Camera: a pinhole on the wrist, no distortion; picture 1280 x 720 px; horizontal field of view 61.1 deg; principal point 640.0 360.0 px. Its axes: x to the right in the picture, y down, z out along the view. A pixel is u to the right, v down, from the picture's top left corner.
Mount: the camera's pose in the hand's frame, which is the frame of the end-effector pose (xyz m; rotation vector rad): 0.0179 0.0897 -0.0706 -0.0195 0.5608 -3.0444
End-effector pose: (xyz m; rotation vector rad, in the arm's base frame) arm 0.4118 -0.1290 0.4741 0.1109 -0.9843 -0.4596
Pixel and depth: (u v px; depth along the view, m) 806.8 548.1 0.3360
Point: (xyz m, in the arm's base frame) 0.1890 -0.1712 0.5536
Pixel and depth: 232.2 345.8 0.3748
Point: 0.2477 -0.1963 0.7499
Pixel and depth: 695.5 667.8 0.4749
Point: 0.0816 -0.2811 0.6014
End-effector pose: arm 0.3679 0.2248 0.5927 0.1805 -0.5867 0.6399
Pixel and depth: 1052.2 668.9 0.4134
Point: 0.2673 -0.0692 0.7507
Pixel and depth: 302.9 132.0 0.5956
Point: 0.2586 0.1578 1.1479
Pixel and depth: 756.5 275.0 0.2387
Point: 0.2798 0.1865 0.7214
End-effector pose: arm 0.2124 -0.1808 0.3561 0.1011 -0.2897 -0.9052
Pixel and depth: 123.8 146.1 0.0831
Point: 0.3015 -0.1787 0.3963
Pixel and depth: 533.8 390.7 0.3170
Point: 0.1576 -0.2355 0.5739
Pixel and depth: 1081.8 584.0 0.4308
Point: -0.0768 -0.1518 0.5820
